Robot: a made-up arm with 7 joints. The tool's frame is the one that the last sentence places.
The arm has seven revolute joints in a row. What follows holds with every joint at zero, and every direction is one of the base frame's. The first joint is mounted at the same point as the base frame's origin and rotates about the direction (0.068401, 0.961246, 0.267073). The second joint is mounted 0.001 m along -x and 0.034 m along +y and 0.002 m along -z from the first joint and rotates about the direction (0.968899, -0.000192, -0.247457). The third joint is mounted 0.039 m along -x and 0.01 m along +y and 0.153 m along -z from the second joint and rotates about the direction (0.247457, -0.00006, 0.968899). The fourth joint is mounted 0.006 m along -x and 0.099 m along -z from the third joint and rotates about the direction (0.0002, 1, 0.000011). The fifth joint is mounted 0.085 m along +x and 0.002 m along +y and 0.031 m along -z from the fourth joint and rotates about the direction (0.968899, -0.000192, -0.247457). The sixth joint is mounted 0.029 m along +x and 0.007 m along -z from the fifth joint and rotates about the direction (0.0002, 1, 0.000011). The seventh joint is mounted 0.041 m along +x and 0.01 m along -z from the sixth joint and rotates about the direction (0.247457, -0.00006, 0.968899). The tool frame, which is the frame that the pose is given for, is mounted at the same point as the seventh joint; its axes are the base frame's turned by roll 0, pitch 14.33 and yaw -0.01 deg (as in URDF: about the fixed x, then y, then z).
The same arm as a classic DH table. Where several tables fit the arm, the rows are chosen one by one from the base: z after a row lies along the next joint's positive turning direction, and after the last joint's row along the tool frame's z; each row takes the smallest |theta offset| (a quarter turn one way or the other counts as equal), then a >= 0, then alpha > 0; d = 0 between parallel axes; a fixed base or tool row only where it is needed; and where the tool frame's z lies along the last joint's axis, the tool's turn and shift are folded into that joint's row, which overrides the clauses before.
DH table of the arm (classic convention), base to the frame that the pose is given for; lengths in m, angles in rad. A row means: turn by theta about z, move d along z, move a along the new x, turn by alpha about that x. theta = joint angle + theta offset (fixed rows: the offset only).
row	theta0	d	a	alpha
base (fixed)	-0.071	0	0	-1.3004
joint 1	-1.3111	0.0321	-0.0115	-1.5708
joint 2	1.2915	-0.0004	-0.01	1.5708
joint 3	1.5708	-0.2553	0.0187	-1.5708
joint 4	1.5708	0.002	0.009	1.5708
joint 5	0	0.1199	-0.0004	-1.5708
joint 6	-1.5708	0	0.0422	1.5708
joint 7	0	0.0005	0	0

